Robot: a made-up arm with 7 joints.
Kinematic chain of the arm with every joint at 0, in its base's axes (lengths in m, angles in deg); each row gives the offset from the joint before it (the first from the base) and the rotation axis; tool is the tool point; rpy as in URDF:
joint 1: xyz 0 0 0.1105 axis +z
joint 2: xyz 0 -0.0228 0.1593 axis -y
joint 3: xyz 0 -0.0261 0.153 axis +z
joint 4: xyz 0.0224 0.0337 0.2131 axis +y
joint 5: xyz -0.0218 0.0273 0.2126 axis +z
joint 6: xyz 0 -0.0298 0.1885 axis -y
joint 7: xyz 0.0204 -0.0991 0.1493 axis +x
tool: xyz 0 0 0 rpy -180 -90 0
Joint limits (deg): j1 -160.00..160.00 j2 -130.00..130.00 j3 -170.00..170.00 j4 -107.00..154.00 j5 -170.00..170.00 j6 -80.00..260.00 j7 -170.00..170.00
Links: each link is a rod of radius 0.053 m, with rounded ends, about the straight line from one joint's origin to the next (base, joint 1, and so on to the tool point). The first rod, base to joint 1, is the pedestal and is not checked.
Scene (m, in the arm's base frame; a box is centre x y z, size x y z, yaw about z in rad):
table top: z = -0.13
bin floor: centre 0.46 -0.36 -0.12 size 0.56 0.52 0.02 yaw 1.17
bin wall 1: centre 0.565 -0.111 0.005 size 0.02 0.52 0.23 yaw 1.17
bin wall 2: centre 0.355 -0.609 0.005 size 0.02 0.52 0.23 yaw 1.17
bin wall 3: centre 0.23 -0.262 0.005 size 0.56 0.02 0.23 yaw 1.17
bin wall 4: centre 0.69 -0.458 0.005 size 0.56 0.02 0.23 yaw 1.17
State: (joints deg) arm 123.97 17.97 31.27 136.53 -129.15 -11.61 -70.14
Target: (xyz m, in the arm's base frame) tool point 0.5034 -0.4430 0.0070
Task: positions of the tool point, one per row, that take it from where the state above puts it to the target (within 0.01 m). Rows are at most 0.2 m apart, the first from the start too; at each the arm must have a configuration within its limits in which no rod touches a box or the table.
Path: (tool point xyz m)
1: -0.4619 -0.0563 0.4722
2: -0.4287 -0.2272 0.4697
3: -0.3410 -0.3825 0.4532
4: -0.2059 -0.5042 0.4245
5: -0.0362 -0.5773 0.3866
6: 0.1512 -0.5925 0.3439
7: 0.3373 -0.5464 0.3014
8: 0.5034 -0.4430 0.2651
9: 0.5155 -0.4488 0.1393
10: 0.5034 -0.4430 0.0070

